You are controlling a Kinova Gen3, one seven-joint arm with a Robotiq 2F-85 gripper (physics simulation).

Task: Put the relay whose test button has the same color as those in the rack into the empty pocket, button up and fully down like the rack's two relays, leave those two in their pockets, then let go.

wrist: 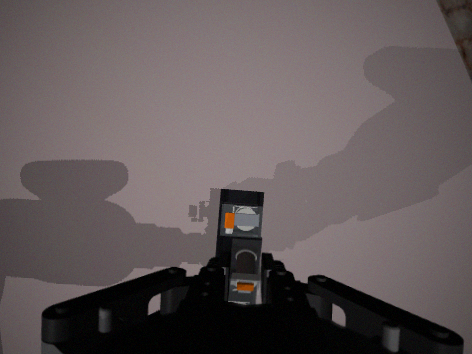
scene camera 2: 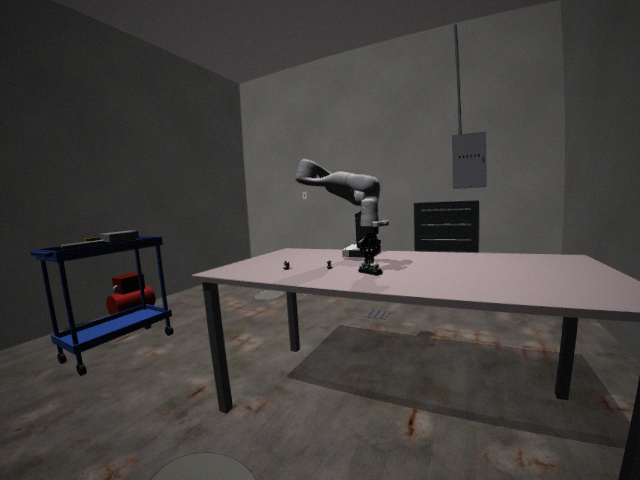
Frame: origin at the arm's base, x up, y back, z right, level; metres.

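Seen in the pictures: gripper, between the fingertips: (wrist: pixel 245 266) (scene camera 2: pixel 369 263).
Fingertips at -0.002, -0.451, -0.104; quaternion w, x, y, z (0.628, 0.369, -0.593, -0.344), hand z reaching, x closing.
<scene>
Offsets run from my fingertips to a thing's top centre, as dx, dy, dz. "spot": to the spot under its first point. Level surfaces: height alone.
The dark rack @(spot: -0.025, -0.030, -0.038) (scene camera 2: pixel 377 271) (wrist: pixel 242 196) stands on the table below my gripper. In the wrist view a rack relay @(+0.007, -0.012, -0.030) (wrist: pixel 245 220) with an orange button sits in the far pocket. My gripper (scene camera 2: pixel 370 263) (wrist: pixel 245 266) is shut on another relay @(+0.023, +0.000, +0.001) (wrist: pixel 246 261), low over the rack's middle. The held relay's side with a brown round part faces the camera and its orange button is at the near end, so it looks tilted, unlike the far relay. The fingers and gripper body hide most of the rack's near end and the held relay's lower part.
In the scene view two small dark relays, one at the left (scene camera 2: pixel 286 265) and one nearer the rack @(spot: -0.018, +0.055, +0.195) (scene camera 2: pixel 329 264), stand on the pink table @(dx -0.041) (scene camera 2: pixel 465 279); their button colours are too small to tell. A white box (scene camera 2: pixel 350 251) is behind the gripper. A blue cart (scene camera 2: pixel 98 248) stands left.
</scene>
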